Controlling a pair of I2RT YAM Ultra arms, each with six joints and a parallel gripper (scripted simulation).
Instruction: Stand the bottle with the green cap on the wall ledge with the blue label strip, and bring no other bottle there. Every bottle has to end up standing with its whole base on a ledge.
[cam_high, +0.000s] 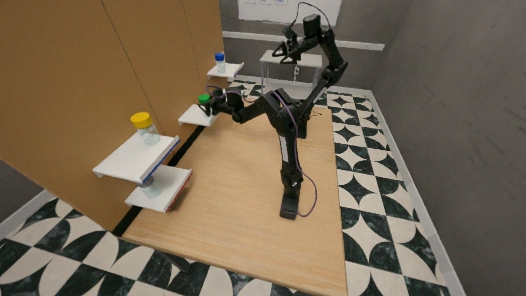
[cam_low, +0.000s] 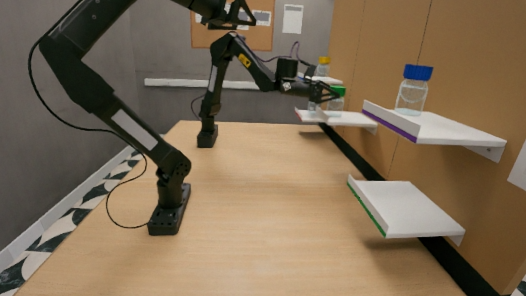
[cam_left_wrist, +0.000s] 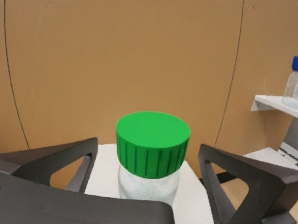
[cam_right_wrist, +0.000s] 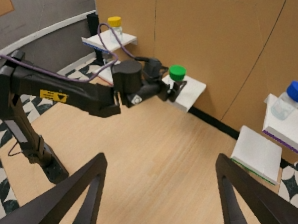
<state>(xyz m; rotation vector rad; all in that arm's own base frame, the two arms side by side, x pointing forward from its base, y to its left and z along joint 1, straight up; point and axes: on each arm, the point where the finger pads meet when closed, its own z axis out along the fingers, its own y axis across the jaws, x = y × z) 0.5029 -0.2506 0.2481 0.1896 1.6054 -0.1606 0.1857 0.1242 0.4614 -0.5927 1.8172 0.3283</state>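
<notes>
The green-capped bottle is 3 cm below my left hand. From my left hand the other things lie so: blue-capped bottle 34 cm to the right, 6 cm ahead, 6 cm above; then yellow-capped bottle 33 cm to the left, 6 cm above, 4 cm ahead.
</notes>
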